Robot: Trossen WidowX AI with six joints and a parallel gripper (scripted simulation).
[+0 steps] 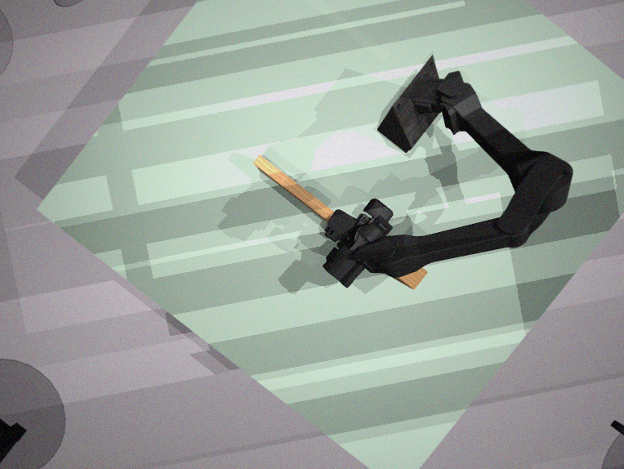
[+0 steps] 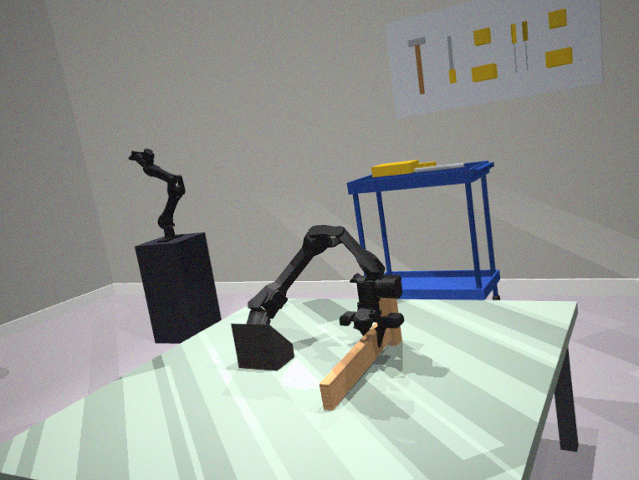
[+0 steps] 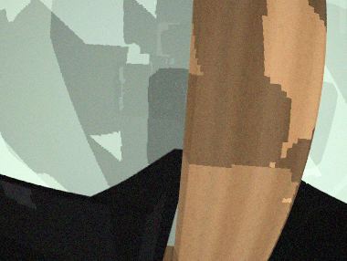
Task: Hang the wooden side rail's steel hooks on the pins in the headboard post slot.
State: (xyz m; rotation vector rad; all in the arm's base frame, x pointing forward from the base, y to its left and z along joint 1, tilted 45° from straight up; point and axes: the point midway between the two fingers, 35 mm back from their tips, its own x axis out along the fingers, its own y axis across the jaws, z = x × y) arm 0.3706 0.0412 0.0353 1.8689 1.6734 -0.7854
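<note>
Right now the headboard post is 13 cm to the left of my gripper tip, 4 cm above it and 1 cm ahead of it.
</note>
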